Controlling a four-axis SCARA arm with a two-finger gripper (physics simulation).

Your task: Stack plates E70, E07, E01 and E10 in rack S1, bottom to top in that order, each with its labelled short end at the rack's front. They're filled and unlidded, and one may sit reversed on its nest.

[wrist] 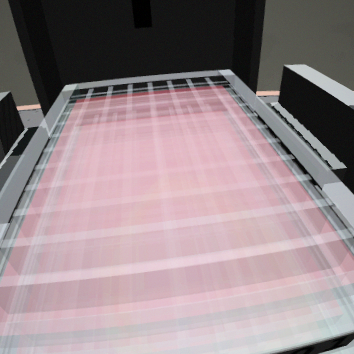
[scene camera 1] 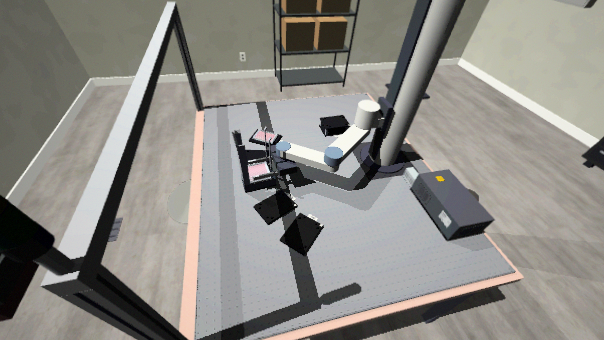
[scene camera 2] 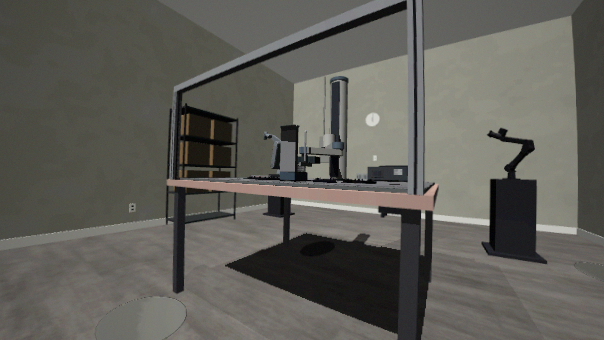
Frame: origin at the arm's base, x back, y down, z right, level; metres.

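Seen in the pictures: gripper, between the fingertips: (wrist: pixel 152 100) (scene camera 1: pixel 250 170); arm's base, origin of its link: (scene camera 1: pixel 381 159).
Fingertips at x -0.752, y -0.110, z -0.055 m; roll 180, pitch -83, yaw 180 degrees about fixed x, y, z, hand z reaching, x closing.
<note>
Pixels of each thing's top centre, then the offset from my fingertips to it. "pt": a spot on its surface instead.
- clear plate, centre of its top: (wrist: pixel 157 134) (scene camera 1: pixel 255 169) dy +0.002, dx +0.024, dz +0.003 m
- rack, centre of its top: (scene camera 1: pixel 253 134) (scene camera 2: pixel 295 128) dy -0.208, dx +0.030, dz +0.003 m
- pink-filled plate, a spot on its surface: (scene camera 1: pixel 265 135) pt dy -0.165, dx +0.086, dz +0.044 m
- grey box, a spot on its surface: (scene camera 1: pixel 452 202) pt dy -0.018, dx +0.839, dz -0.381 m
My gripper (scene camera 1: pixel 258 169) (wrist: pixel 152 100) is shut on a clear plate (wrist: pixel 160 210) with pink filling, gripping its two long sides. The plate is low in front of the tall black back wall of the rack (scene camera 1: pixel 244 167) (scene camera 2: pixel 288 157) (wrist: pixel 100 40) and looks level. Blurred layers show through it in the wrist view; whether it touches what lies beneath, I cannot tell. In the second scene view the rack hides the fingertips. Another pink-filled plate (scene camera 1: pixel 265 135) lies on a dark nest at the back left. I can read no plate labels.
Dark nests (scene camera 1: pixel 275 206) (scene camera 1: pixel 301 233) (scene camera 1: pixel 334 124) stand before and behind the arm. Thin upright rods (scene camera 1: pixel 270 142) rise beside the rack. A grey box (scene camera 1: pixel 452 202) stands at the table's right. A metal frame (scene camera 1: pixel 135 105) (scene camera 2: pixel 415 100) spans the left edge.
</note>
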